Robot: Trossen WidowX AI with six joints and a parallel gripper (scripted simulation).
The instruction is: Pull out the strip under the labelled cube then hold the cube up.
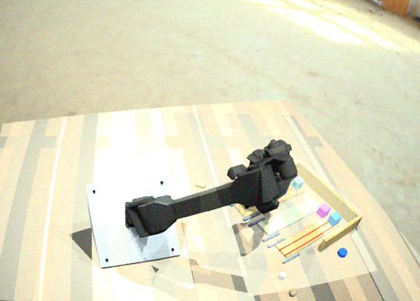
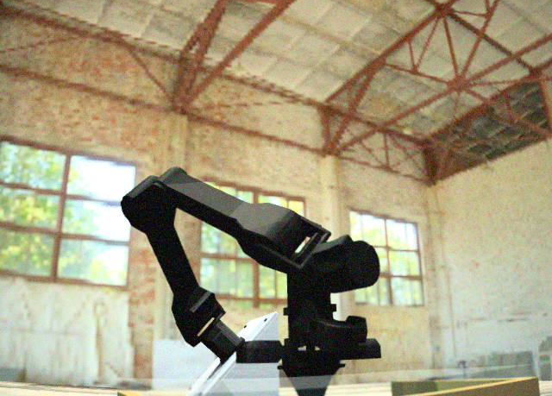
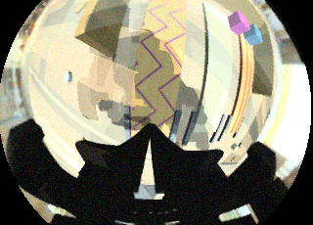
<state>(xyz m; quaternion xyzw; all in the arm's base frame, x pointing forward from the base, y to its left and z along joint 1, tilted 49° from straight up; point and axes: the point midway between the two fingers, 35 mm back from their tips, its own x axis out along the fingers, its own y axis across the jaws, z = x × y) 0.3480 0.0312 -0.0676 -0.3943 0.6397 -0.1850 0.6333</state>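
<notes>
Right now the labelled cube is 21 cm ahead of my gripper tip, 7 cm to the left of it and 2 cm above it.
</notes>
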